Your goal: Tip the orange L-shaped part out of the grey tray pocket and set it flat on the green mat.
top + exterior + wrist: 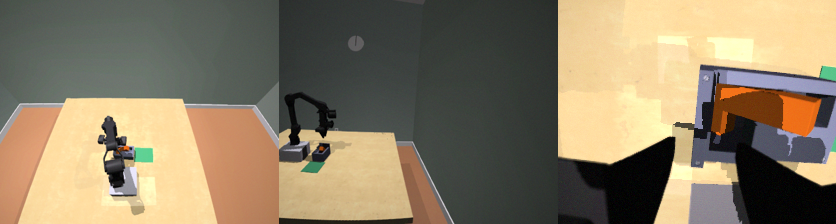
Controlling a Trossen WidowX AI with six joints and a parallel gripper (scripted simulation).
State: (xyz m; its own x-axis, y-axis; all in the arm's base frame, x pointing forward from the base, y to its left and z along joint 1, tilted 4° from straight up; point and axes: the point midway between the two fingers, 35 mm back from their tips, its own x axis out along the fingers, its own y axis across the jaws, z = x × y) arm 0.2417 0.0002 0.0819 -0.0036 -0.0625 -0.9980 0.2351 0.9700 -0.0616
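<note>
Right now my gripper tip is 100 mm above the orange L-shaped part, 40 mm to the left of it and 20 mm past it. From my gripper tip the other things lie so: green mat: 220 mm to the right, 160 mm below, 60 mm behind.
</note>
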